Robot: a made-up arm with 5 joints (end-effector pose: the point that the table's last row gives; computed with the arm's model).
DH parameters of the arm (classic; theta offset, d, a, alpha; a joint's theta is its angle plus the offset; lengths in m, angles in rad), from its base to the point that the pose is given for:
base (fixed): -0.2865 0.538 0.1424 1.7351
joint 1: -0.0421 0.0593 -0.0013 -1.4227
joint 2: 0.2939 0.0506 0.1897 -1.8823
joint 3: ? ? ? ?
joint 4: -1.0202 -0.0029 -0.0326 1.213
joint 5: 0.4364 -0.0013 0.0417 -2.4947
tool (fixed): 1.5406 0.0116 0 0
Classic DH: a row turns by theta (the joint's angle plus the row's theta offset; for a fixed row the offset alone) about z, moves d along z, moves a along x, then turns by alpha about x.
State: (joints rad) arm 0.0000 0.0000 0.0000 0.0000 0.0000
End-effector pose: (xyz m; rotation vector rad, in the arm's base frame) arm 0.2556 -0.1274 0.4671 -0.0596 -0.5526 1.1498
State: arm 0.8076 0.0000 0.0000 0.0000 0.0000
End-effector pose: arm 0.2518 -0.1466 0.5849 -0.7418 -1.0693 1.0347
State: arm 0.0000 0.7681 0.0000 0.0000 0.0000
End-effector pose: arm 0.2517 -0.0255 0.4998 -0.0231 -0.7944 1.8792
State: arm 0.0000 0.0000 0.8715 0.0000 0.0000
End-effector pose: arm 0.1827 -0.1274 0.5479 0.4260 0.2225 1.0544
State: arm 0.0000 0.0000 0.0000 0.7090 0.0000
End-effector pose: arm 0.2441 -0.1274 0.4617 -0.4798 -1.1764 1.1154
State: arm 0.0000 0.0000 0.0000 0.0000 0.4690
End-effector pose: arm 0.2404 -0.1397 0.4686 -0.1865 -0.6983 0.7036
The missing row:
joint 3: -1.18 0 -0.1454 3.1416
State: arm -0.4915 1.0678 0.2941 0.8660 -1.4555
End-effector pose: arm 0.1395 0.0132 0.4866 0.0239 0.6680 -2.7218
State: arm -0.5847 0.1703 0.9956 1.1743 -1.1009
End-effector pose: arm 0.1724 -0.0765 0.5346 0.7852 -0.1064 2.2881
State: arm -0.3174 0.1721 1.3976 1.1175 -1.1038
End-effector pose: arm 0.1836 -0.0822 0.6006 0.9212 0.1835 2.2214
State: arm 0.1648 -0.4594 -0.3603 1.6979 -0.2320
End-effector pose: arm 0.2661 -0.1938 0.4387 -1.8759 -1.6604 0.6996
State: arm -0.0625 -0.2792 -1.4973 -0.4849 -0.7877
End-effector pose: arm 0.4227 -0.1770 0.4914 -0.7130 -0.7022 1.6118
